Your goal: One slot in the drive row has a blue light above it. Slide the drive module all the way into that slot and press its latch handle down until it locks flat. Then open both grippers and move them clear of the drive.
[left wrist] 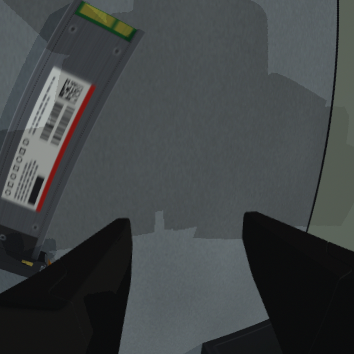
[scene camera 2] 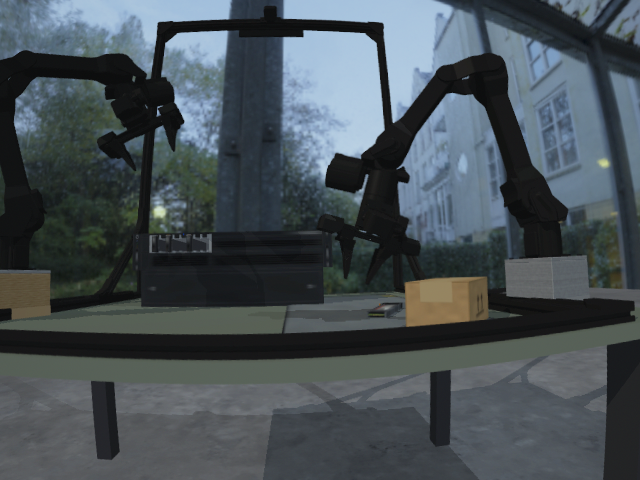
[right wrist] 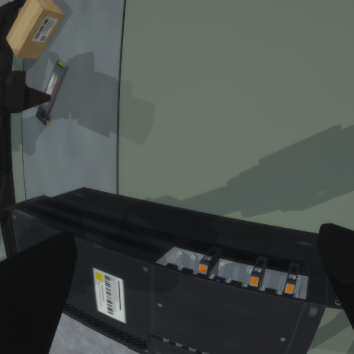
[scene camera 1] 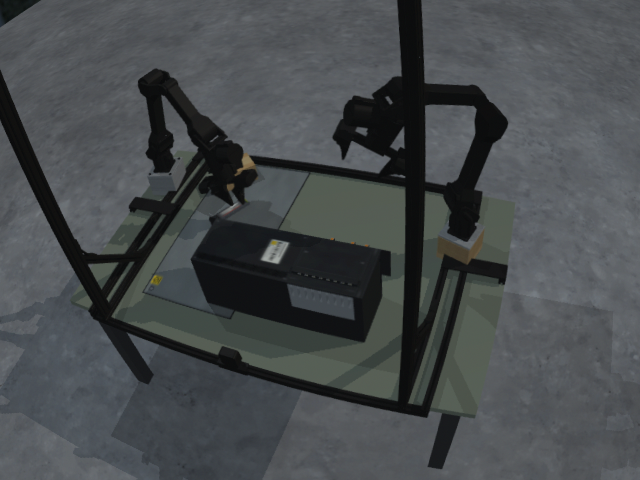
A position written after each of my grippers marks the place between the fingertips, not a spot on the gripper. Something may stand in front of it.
My right gripper (scene camera 2: 154,160) is open and holds nothing. Also in view: my left gripper (scene camera 2: 356,281), a drive module (left wrist: 85,55) and a cardboard box (scene camera 2: 433,301).
The cardboard box is seen too in the right wrist view (right wrist: 32,32). My left gripper is seen too in the left wrist view (left wrist: 187,227) and in scene camera 1 (scene camera 1: 238,204). My right gripper is seen too in the right wrist view (right wrist: 201,243) and in scene camera 1 (scene camera 1: 360,167). The left wrist view does not show the cardboard box: it is out of frame.
